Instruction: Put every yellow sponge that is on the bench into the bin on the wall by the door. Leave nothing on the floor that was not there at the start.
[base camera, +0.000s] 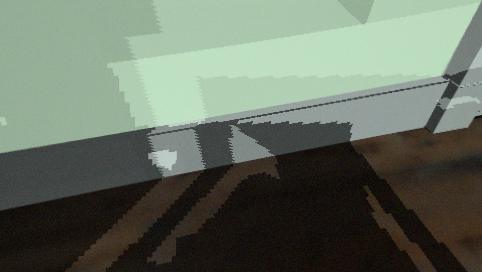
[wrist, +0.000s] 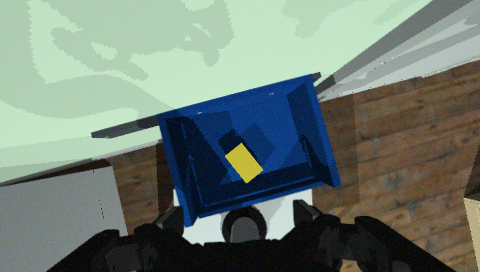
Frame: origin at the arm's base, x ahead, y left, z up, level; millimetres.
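Seen in the pictures: gripper, between the fingertips: (wrist: 238, 215); arm's base, origin of its link: (wrist: 244, 229).
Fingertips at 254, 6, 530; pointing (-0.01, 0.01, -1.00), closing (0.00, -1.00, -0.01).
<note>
Pixels of each thing's top centre, then the offset from my fingertips to it, as dx, dy, dz. "spot": a spot on its surface instead. Level surfaces: height alone.
- blue bin, a spot on its surface: (wrist: 325, 135) spot: +63, -217, -320
- yellow sponge, centre of its top: (wrist: 244, 163) -4, -13, -399
- wooden floor, height of its surface: dz -926
A blue bin (wrist: 325, 135) hangs on the green wall in the middle of the wrist view. A yellow sponge (wrist: 244, 163) lies inside the bin, left of its middle and toward the near side, with a dark shadow beside it. My gripper (wrist: 238, 215) is open and empty. Its fingers stand wide apart at the near side of the bin, at the bottom of the wrist view. The bench does not show in either view. The gripper, the bin and the sponge do not show in the base camera view.
The green wall (base camera: 60, 75) (wrist: 125, 85) runs behind the bin, with a grey baseboard (base camera: 310, 125) along the wooden floor (base camera: 415, 175) (wrist: 400, 140). A grey flat surface (wrist: 55, 220) stands at left. A white door-side frame (wrist: 400, 65) is at upper right. A beige edge (wrist: 474, 220) shows at far right.
</note>
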